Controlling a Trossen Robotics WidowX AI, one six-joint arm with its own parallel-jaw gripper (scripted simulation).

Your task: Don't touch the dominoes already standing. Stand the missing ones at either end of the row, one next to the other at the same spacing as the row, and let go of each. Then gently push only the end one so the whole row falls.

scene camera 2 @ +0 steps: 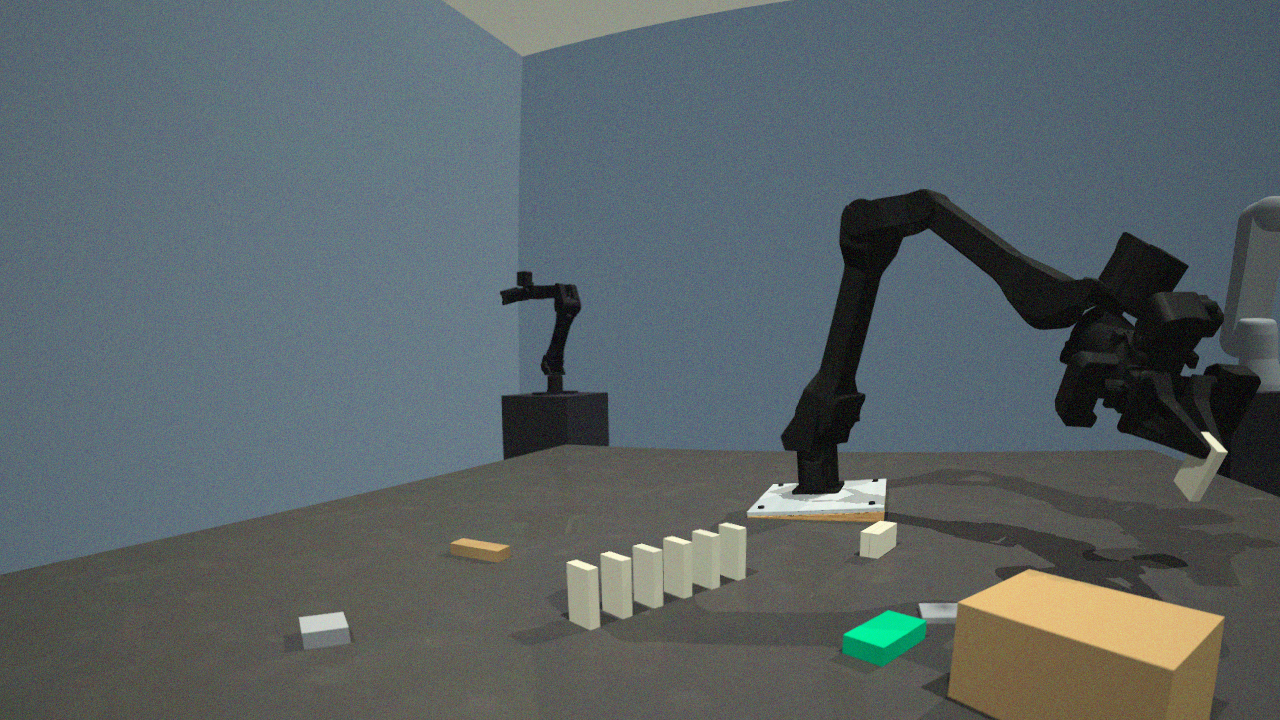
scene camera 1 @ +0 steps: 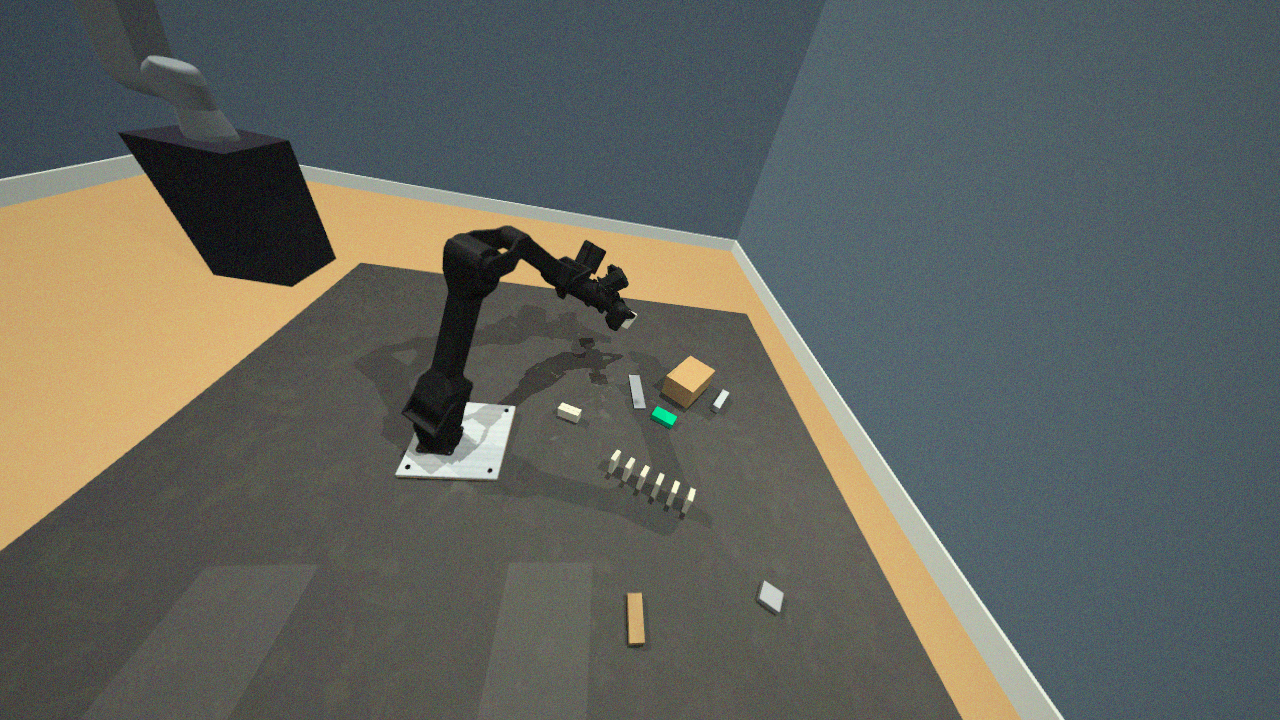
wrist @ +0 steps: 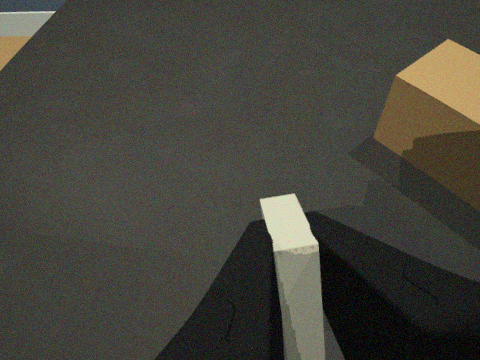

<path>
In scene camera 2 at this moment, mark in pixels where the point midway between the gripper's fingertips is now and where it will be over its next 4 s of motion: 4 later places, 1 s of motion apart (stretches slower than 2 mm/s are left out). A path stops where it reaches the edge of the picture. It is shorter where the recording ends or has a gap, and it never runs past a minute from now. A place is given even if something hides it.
My gripper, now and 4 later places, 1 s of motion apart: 1213, 454; 1136, 413; 1063, 396; 1062, 503; 1063, 480
</path>
